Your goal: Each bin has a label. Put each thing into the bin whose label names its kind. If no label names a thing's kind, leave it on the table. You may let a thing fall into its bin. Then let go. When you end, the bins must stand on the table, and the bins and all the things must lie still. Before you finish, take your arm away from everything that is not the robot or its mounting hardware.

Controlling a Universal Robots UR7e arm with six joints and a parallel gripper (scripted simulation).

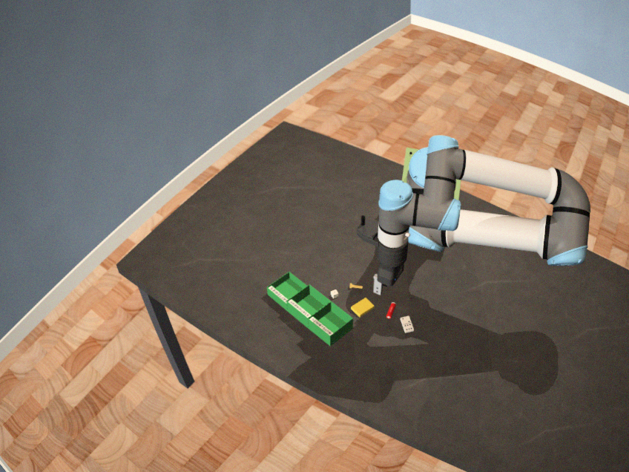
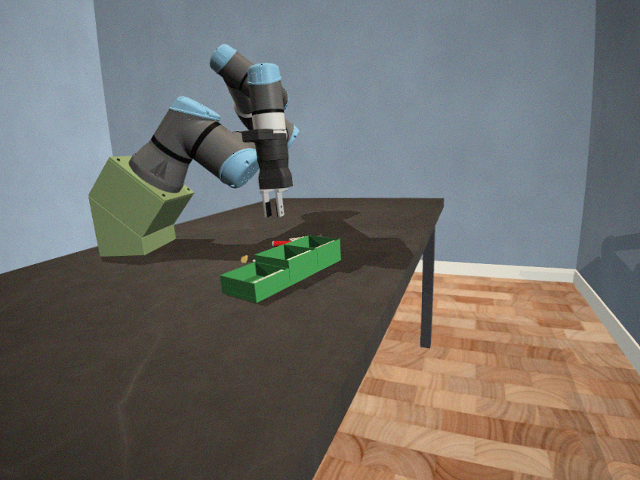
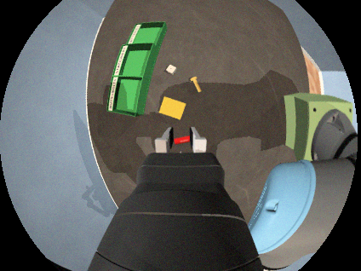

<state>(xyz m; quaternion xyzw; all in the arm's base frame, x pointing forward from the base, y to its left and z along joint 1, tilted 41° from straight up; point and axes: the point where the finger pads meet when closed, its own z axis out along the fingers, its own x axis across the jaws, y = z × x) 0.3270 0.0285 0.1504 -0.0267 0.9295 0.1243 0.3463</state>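
The red battery lies 10 mm behind my hand, 40 mm to the left of it and 90 mm below it. Also, from my hand: white domino: 100 mm to the left, 100 mm below; then flat yellow block: 30 mm ahead, 30 mm to the right, 100 mm below; then brass bolt: 10 mm behind, 100 mm to the right, 100 mm below.
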